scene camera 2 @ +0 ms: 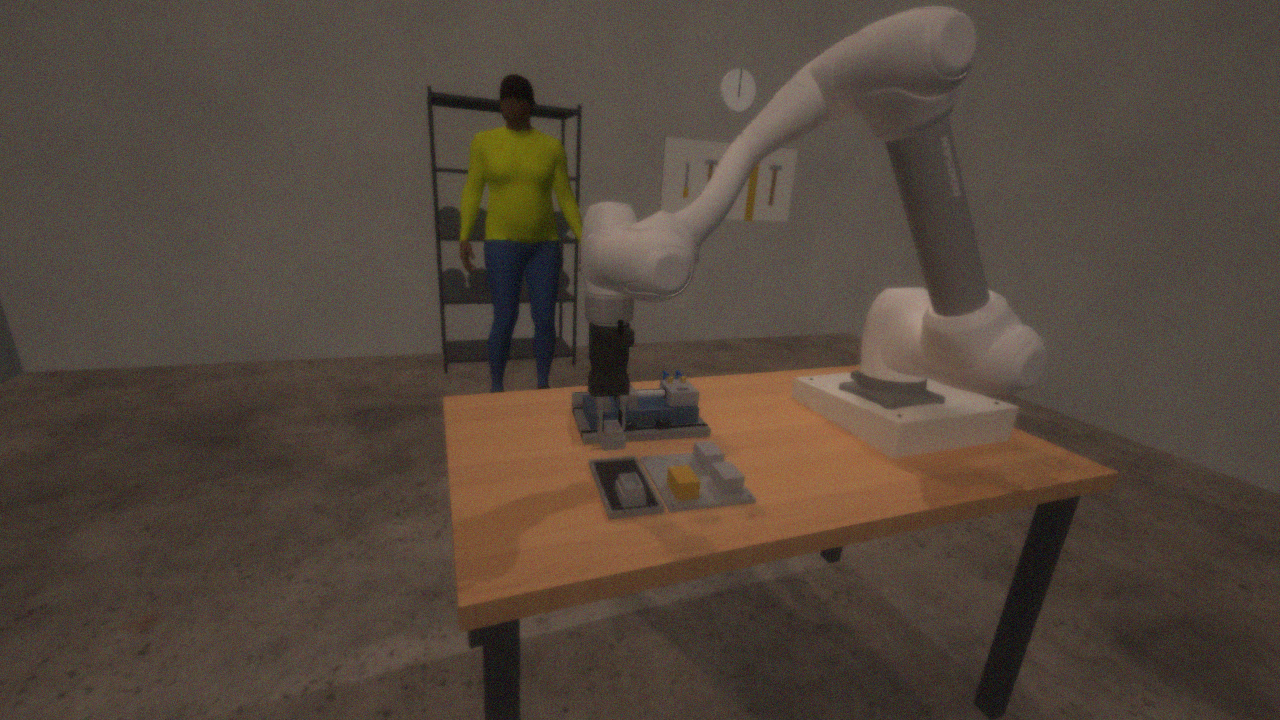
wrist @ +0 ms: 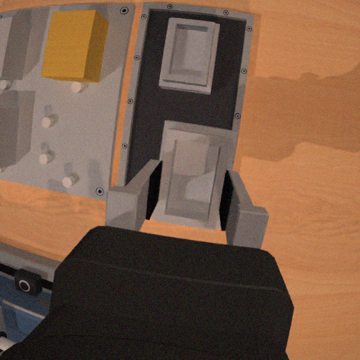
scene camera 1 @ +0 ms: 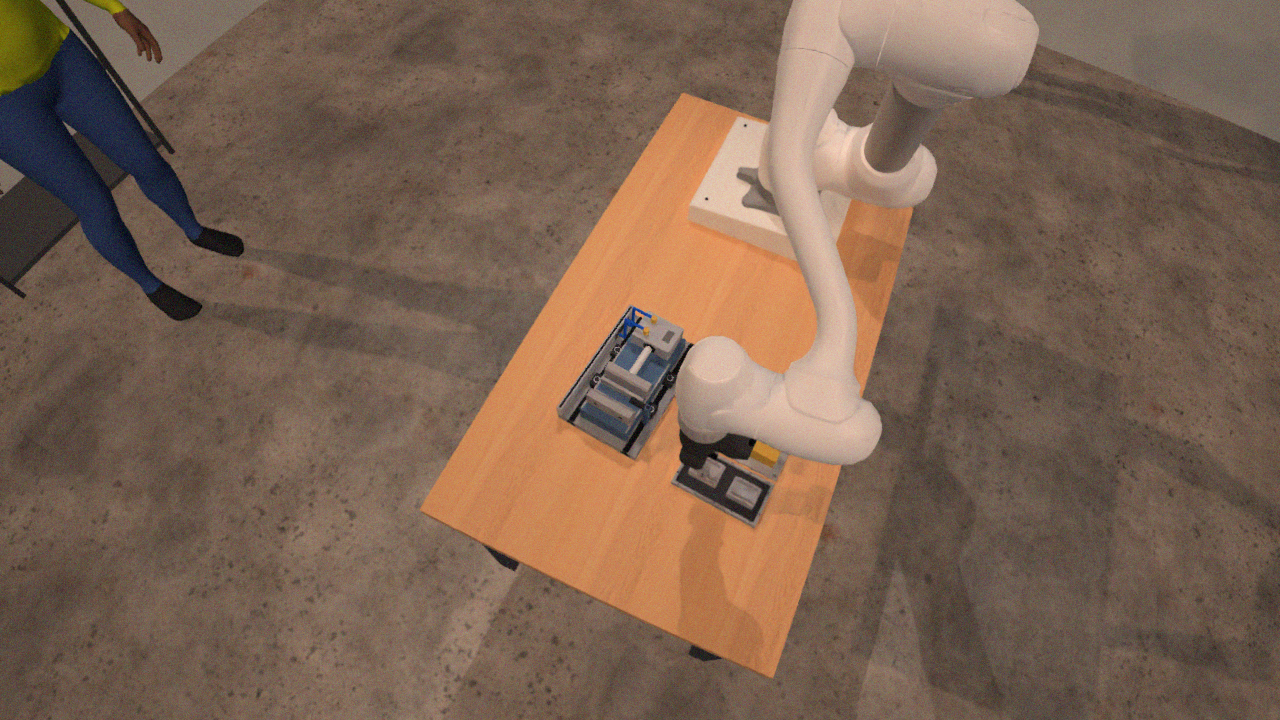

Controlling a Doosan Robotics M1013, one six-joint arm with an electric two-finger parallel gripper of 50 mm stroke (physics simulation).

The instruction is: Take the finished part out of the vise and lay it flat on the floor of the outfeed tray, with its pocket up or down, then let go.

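Frame: origin at the arm's base, x ahead, y left, z up, level; millimetres.
Seen in the pictures: gripper, fingertip midpoint: point(scene camera 2: 611, 428) point(scene camera 1: 706, 466); arm's base at its link origin: point(scene camera 2: 889, 395).
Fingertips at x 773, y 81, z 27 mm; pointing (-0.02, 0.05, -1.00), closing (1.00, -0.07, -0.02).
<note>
Pixels of each thing's middle, then the offset from my fingertips to it. "*": a spot on its surface instead.
- finished part at the middle of its body: point(scene camera 2: 611, 434) point(scene camera 1: 707, 469) dx +0, dy +3, dz -10 mm
- similar part at the middle of its body: point(scene camera 2: 630, 489) point(scene camera 1: 744, 491) dx -12, dy +91, dz -79 mm
- vise at the middle of its body: point(scene camera 1: 632, 373) point(scene camera 2: 639, 404) dx -143, dy -219, dz -53 mm
- grey plate at a spot on its surface: point(scene camera 2: 666, 467) * dx -119, dy +10, dz -95 mm
- yellow block at the middle of its body: point(scene camera 2: 683, 482) point(scene camera 1: 764, 450) dx -113, dy +99, dz -77 mm
The finished part point(scene camera 1: 707, 471) point(scene camera 2: 612, 435) point(wrist: 192, 142) is a grey rectangular block, its pocket facing up at the wrist camera. My gripper point(scene camera 2: 611, 427) point(wrist: 191, 183) is shut on its two long sides. The part is level and appears raised above the vise-side end of the outfeed tray point(scene camera 1: 725, 484) point(scene camera 2: 613, 470) point(wrist: 127, 125), a shallow dark-floored tray with a grey rim. Its exact height is hard to judge. A similar part point(scene camera 1: 744, 491) point(scene camera 2: 630, 489) point(wrist: 192, 55) lies pocket up at the tray's other end. The vise point(scene camera 1: 626, 376) point(scene camera 2: 657, 413) point(wrist: 25, 312) is blue and grey.
A grey plate point(scene camera 2: 666, 467) point(wrist: 85, 135) with white pins sits right beside the tray, bearing a yellow block point(scene camera 1: 765, 453) point(scene camera 2: 683, 482) point(wrist: 70, 45) and grey blocks. The robot's white base box point(scene camera 1: 720, 201) point(scene camera 2: 939, 429) is across the table. A person point(scene camera 1: 53, 134) point(scene camera 2: 519, 188) stands beyond it.
</note>
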